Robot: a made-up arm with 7 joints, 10 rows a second.
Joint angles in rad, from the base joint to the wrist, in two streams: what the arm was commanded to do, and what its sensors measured. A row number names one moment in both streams.
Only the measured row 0 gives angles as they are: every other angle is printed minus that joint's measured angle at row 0.
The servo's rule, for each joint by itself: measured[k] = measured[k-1] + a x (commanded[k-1-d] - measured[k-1]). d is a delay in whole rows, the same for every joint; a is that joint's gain. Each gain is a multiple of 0.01, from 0.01 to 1. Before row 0 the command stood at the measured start. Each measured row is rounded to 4 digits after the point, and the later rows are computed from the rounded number. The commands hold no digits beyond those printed.
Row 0, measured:
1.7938 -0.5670 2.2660 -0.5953 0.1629 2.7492 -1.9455
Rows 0 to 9, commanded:
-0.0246 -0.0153 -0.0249 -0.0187 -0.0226 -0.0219 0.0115
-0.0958 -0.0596 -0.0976 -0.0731 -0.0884 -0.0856 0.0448
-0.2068 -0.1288 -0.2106 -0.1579 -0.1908 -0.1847 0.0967
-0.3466 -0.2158 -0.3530 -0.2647 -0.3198 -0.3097 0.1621
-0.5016 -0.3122 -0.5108 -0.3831 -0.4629 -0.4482 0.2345
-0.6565 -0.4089 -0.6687 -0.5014 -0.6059 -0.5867 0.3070
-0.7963 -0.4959 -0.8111 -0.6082 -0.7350 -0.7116 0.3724
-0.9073 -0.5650 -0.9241 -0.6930 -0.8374 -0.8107 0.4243
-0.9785 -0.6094 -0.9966 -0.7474 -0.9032 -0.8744 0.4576
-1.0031 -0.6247 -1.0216 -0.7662 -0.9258 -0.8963 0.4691
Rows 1 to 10, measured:
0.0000 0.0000 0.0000 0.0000 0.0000 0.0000 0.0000
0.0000 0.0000 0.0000 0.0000 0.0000 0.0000 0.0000
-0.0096 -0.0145 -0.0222 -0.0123 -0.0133 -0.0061 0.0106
-0.0432 -0.0573 -0.0893 -0.0524 -0.0576 -0.0284 0.0421
-0.1070 -0.1252 -0.1973 -0.1220 -0.1362 -0.0722 0.0923
-0.2004 -0.2113 -0.3359 -0.2162 -0.2445 -0.1387 0.1565
-0.3179 -0.3072 -0.4916 -0.3264 -0.3734 -0.2254 0.2283
-0.4500 -0.4038 -0.6492 -0.4419 -0.5106 -0.3266 0.3007
-0.5851 -0.4913 -0.7933 -0.5517 -0.6430 -0.4344 0.3667
-0.7108 -0.5613 -0.9097 -0.6450 -0.7577 -0.5398 0.4197
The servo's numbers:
d 2
a 0.39 0.95 0.89 0.66 0.59 0.28 0.92

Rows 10 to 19, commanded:
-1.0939 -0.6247 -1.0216 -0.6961 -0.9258 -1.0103 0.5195
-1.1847 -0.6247 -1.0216 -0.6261 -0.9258 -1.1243 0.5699
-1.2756 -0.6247 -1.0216 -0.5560 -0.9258 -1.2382 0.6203
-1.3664 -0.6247 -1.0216 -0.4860 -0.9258 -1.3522 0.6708
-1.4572 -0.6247 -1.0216 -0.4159 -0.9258 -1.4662 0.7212
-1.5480 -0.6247 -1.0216 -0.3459 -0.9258 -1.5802 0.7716
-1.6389 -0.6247 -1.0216 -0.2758 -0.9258 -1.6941 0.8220
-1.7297 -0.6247 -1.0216 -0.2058 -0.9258 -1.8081 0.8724
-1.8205 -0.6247 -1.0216 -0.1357 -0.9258 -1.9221 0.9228
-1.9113 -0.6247 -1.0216 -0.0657 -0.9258 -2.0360 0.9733
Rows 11 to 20, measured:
-0.8152 -0.6070 -0.9870 -0.7126 -0.8435 -0.6335 0.4546
-0.8885 -0.6238 -1.0178 -0.7480 -0.8921 -0.7071 0.4679
-0.9686 -0.6247 -1.0212 -0.7137 -0.9120 -0.7920 0.5154
-1.0529 -0.6247 -1.0216 -0.6559 -0.9201 -0.8850 0.5655
-1.1398 -0.6247 -1.0216 -0.5900 -0.9235 -0.9839 0.6159
-1.2282 -0.6247 -1.0216 -0.5214 -0.9249 -1.0870 0.6664
-1.3175 -0.6247 -1.0216 -0.4518 -0.9254 -1.1932 0.7168
-1.4074 -0.6247 -1.0216 -0.3819 -0.9256 -1.3016 0.7672
-1.4977 -0.6247 -1.0216 -0.3119 -0.9257 -1.4115 0.8176
-1.5882 -0.6247 -1.0216 -0.2419 -0.9258 -1.5225 0.8680

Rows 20 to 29, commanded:
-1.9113 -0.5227 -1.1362 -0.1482 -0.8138 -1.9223 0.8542
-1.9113 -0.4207 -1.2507 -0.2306 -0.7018 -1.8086 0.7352
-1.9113 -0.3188 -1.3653 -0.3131 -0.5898 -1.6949 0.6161
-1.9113 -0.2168 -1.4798 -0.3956 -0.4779 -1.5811 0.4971
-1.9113 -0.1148 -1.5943 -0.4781 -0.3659 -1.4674 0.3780
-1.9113 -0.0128 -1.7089 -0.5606 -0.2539 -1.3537 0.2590
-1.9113 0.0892 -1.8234 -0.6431 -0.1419 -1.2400 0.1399
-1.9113 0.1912 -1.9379 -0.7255 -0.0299 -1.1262 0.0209
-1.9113 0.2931 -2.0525 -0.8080 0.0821 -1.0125 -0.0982
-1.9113 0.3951 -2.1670 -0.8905 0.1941 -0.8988 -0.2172
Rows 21 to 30, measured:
-1.6788 -0.6247 -1.0216 -0.1718 -0.9258 -1.6344 0.9184
-1.7695 -0.6247 -1.0216 -0.1018 -0.9258 -1.7468 0.9689
-1.8248 -0.5278 -1.1236 -0.1324 -0.8597 -1.7959 0.8634
-1.8585 -0.4261 -1.2367 -0.1972 -0.7665 -1.7995 0.7455
-1.8791 -0.3242 -1.3512 -0.2737 -0.6622 -1.7702 0.6265
-1.8917 -0.2222 -1.4657 -0.3542 -0.5535 -1.7173 0.5075
-1.8993 -0.1202 -1.5802 -0.4360 -0.4428 -1.6473 0.3884
-1.9040 -0.0182 -1.6947 -0.5182 -0.3313 -1.5651 0.2694
-1.9068 0.0838 -1.8092 -0.6006 -0.2196 -1.4741 0.1503
-1.9086 0.1858 -1.9237 -0.6830 -0.1077 -1.3767 0.0313

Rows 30 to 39, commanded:
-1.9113 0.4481 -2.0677 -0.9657 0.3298 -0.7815 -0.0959
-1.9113 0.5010 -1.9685 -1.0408 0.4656 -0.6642 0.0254
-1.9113 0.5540 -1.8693 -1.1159 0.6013 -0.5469 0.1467
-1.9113 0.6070 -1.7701 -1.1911 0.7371 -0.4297 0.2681
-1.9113 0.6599 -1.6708 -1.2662 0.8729 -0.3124 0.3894
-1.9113 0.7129 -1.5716 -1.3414 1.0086 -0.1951 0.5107
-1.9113 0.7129 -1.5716 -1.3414 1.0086 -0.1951 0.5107
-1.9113 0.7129 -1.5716 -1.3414 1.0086 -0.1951 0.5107
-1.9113 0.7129 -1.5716 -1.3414 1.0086 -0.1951 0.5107
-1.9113 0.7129 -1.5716 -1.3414 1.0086 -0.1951 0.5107
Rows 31 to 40, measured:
-1.9097 0.2877 -2.0383 -0.7655 0.0043 -1.2747 -0.0878
-1.9103 0.3897 -2.1528 -0.8480 0.1163 -1.1694 -0.2068
-1.9107 0.4452 -2.0771 -0.9257 0.2423 -1.0608 -0.1048
-1.9109 0.4982 -1.9804 -1.0017 0.3740 -0.9498 0.0150
-1.9111 0.5512 -1.8815 -1.0771 0.5081 -0.8370 0.1362
-1.9112 0.6042 -1.7824 -1.1523 0.6432 -0.7230 0.2575
-1.9112 0.6571 -1.6831 -1.2275 0.7787 -0.6080 0.3788
-1.9112 0.7101 -1.5839 -1.3027 0.9143 -0.4924 0.5001
-1.9112 0.7128 -1.5730 -1.3282 0.9699 -0.4092 0.5099
-1.9112 0.7129 -1.5718 -1.3369 0.9927 -0.3493 0.5106

